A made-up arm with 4 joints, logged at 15 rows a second.
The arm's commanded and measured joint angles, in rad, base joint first. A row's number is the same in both.
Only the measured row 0 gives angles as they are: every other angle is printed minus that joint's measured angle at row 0.
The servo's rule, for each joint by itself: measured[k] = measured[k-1] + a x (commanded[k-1-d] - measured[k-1]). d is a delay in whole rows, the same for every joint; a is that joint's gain. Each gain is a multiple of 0.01, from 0.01 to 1. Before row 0 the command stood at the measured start. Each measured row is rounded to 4 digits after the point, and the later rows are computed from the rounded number. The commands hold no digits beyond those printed.
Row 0, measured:
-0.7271, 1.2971, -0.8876, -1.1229
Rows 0 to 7, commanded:
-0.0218, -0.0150, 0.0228, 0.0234
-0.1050, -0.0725, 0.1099, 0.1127
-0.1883, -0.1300, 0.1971, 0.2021
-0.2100, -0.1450, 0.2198, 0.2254
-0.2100, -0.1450, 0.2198, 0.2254
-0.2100, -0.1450, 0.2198, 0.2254
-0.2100, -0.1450, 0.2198, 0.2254
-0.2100, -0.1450, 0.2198, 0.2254
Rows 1 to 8, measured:
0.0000, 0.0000, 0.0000, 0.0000
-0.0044, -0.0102, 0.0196, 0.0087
-0.0245, -0.0526, 0.0973, 0.0472
-0.0573, -0.1052, 0.1831, 0.1045
-0.0878, -0.1323, 0.2147, 0.1492
-0.1122, -0.1409, 0.2191, 0.1774
-0.1318, -0.1437, 0.2197, 0.1952
-0.1474, -0.1446, 0.2198, 0.2064
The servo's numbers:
d 1
a 0.20 0.68 0.86 0.37

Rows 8 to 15, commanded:
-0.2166, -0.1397, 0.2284, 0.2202
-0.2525, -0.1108, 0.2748, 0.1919
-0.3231, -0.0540, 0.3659, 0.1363
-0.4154, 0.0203, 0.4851, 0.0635
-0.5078, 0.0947, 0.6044, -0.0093
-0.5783, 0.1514, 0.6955, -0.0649
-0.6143, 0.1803, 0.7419, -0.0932
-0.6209, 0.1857, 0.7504, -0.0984
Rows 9 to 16, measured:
-0.1599, -0.1449, 0.2198, 0.2134
-0.1712, -0.1414, 0.2272, 0.2159
-0.1875, -0.1206, 0.2681, 0.2070
-0.2146, -0.0753, 0.3522, 0.1808
-0.2548, -0.0103, 0.4665, 0.1374
-0.3054, 0.0611, 0.5851, 0.0831
-0.3600, 0.1225, 0.6800, 0.0283
-0.4109, 0.1618, 0.7332, -0.0167

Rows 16 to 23, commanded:
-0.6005, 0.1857, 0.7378, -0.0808
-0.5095, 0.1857, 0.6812, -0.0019
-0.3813, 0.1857, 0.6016, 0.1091
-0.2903, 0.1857, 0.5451, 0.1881
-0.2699, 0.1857, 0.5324, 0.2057
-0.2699, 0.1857, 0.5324, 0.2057
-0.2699, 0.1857, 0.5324, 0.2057
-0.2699, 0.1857, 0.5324, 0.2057
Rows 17 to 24, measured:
-0.4529, 0.1781, 0.7480, -0.0469
-0.4824, 0.1833, 0.7392, -0.0594
-0.4878, 0.1849, 0.6893, -0.0381
-0.4665, 0.1854, 0.6139, 0.0164
-0.4313, 0.1856, 0.5547, 0.0799
-0.3990, 0.1857, 0.5355, 0.1264
-0.3732, 0.1857, 0.5328, 0.1557
-0.3525, 0.1857, 0.5325, 0.1742

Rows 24 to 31, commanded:
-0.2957, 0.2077, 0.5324, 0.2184
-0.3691, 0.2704, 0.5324, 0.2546
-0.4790, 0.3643, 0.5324, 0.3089
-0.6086, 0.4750, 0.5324, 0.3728
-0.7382, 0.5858, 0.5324, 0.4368
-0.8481, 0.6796, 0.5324, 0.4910
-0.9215, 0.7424, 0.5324, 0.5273
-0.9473, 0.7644, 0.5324, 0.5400
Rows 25 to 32, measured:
-0.3360, 0.1857, 0.5324, 0.1859
-0.3279, 0.2007, 0.5324, 0.1979
-0.3361, 0.2481, 0.5324, 0.2189
-0.3647, 0.3271, 0.5324, 0.2522
-0.4135, 0.4277, 0.5324, 0.2968
-0.4784, 0.5352, 0.5324, 0.3486
-0.5523, 0.6334, 0.5324, 0.4013
-0.6261, 0.7075, 0.5324, 0.4479

